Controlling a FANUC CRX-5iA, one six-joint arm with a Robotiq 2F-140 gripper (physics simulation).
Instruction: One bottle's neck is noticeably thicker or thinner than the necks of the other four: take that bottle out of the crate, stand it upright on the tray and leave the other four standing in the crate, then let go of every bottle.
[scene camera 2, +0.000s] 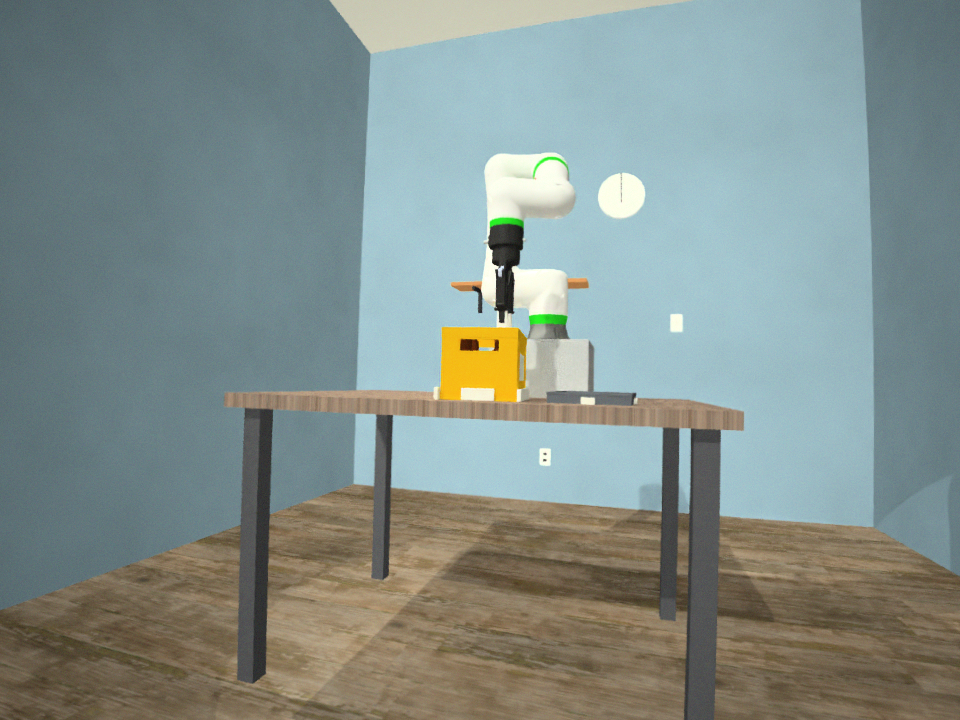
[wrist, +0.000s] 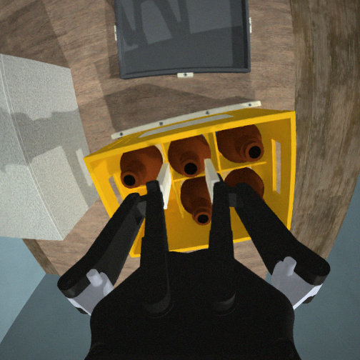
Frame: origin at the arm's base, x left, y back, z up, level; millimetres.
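Seen in the pictures: arm's base, link origin: (scene camera 2: 547, 343).
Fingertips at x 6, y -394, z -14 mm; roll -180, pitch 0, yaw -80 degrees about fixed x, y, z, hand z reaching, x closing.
Offsets run from my fingertips to a thing's middle. "spot": to the spot under its first point.
The yellow crate {dx -38, dy -19, dz -79 mm} (scene camera 2: 480, 375) (wrist: 292, 155) stands on the table and holds several brown bottles. In the wrist view, the upper row has a left bottle (wrist: 141, 164), a middle bottle (wrist: 188, 152) and a right bottle (wrist: 239, 142). The lower row has a middle bottle (wrist: 194, 196) and a right bottle (wrist: 245, 181), whose neck is hidden by a finger. I cannot tell which neck differs. My gripper (scene camera 2: 502, 318) (wrist: 187, 170) is open partway and empty, pointing down just above the crate, its pads on either side of the middle column in the wrist view. The dark grey tray {spot: dx +267, dy -110, dz -153 mm} (scene camera 2: 593, 398) (wrist: 150, 73) holds no bottle.
The table (scene camera 2: 348, 403) carries a pale robot pedestal (scene camera 2: 566, 364) (wrist: 40, 150) beside the crate. A white strip (wrist: 185, 119) runs along the crate's tray-facing side. The crate's lower-left compartment, partly behind a finger in the wrist view, shows no bottle.
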